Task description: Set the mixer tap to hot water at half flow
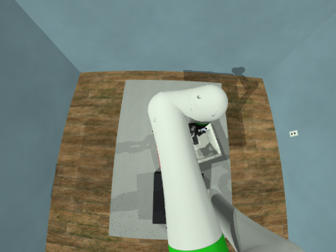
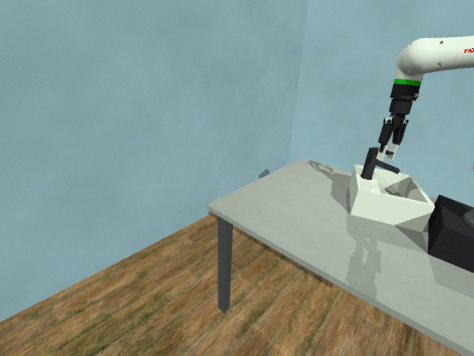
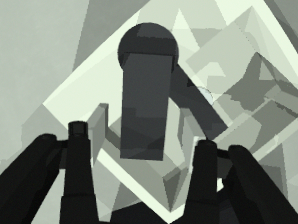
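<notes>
My gripper is now 2 cm short of the lever and 1 cm to the left of it. Round my hand: white basin: 23 cm below, 7 cm behind, 5 cm to the right.
</notes>
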